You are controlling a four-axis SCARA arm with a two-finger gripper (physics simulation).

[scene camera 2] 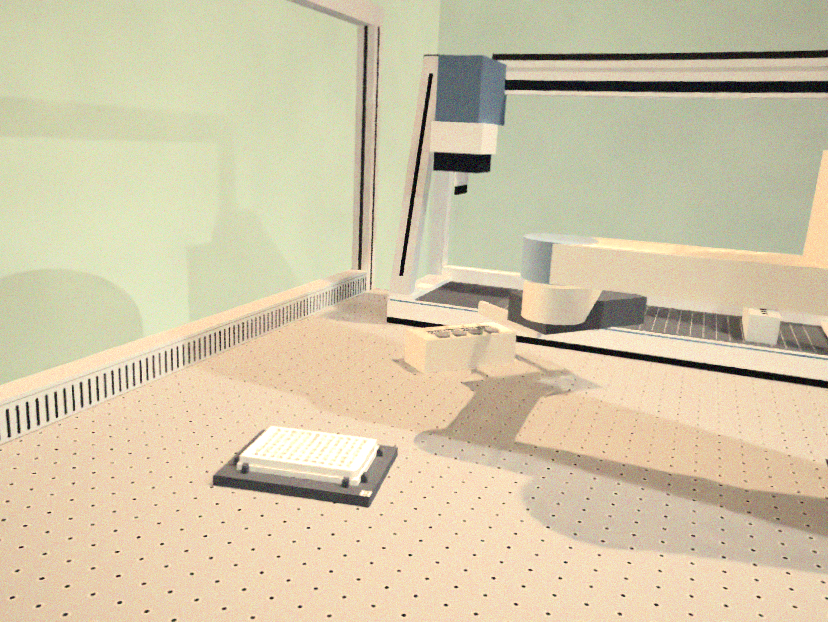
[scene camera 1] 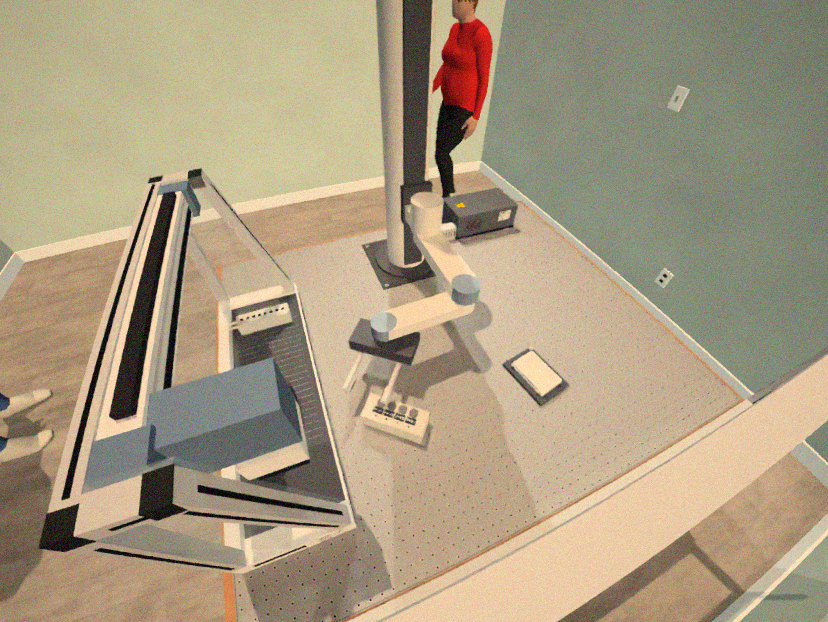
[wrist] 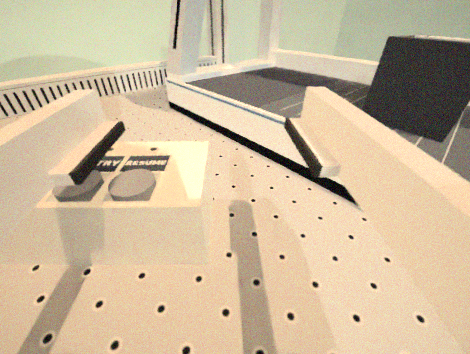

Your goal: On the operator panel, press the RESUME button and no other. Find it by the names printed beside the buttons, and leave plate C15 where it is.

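Pixels of known places: gripper, fingertip midpoint: (scene camera 1: 363,396) (wrist: 204,108); arm's base, origin of the base link: (scene camera 1: 406,259).
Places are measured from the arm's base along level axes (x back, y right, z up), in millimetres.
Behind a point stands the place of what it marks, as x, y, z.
The operator panel (scene camera 1: 406,430) {-699, 271, 66} (scene camera 2: 461,354) {-633, 246, 38} (wrist: 150,227) {-585, 302, 50} is a cream box on the perforated table. In the wrist view, the RESUME button (wrist: 132,185) {-600, 304, 69} is a grey disc below its printed name, and the RETRY button (wrist: 75,192) {-615, 280, 69} is left of it, partly behind a finger. My gripper (scene camera 1: 368,393) {-589, 345, 103} (wrist: 204,108) {-589, 345, 103} has its fingers apart with nothing between them. In the wrist view, its left finger overlaps the panel's RETRY side and its right finger is beyond the panel's right end. Whether a finger touches the panel is unclear. A white plate (scene camera 1: 537,372) {-672, -160, 37} (scene camera 2: 307,449) {-672, -162, 36} sits in a dark holder (scene camera 2: 287,486) {-661, -221, 24}; its label is unreadable.
A white-framed gantry machine (scene camera 1: 324,405) {-554, 449, 59} (scene camera 2: 669,360) {-336, 450, 20} with a dark deck stands beside the panel. A grey box (scene camera 1: 481,212) {37, -360, 127} is by the arm's column (scene camera 1: 394,133) {-50, 56, 526}. A person in red (scene camera 1: 465,63) stands behind. A slotted rail (scene camera 2: 180,348) {-1004, 44, 43} borders the table.
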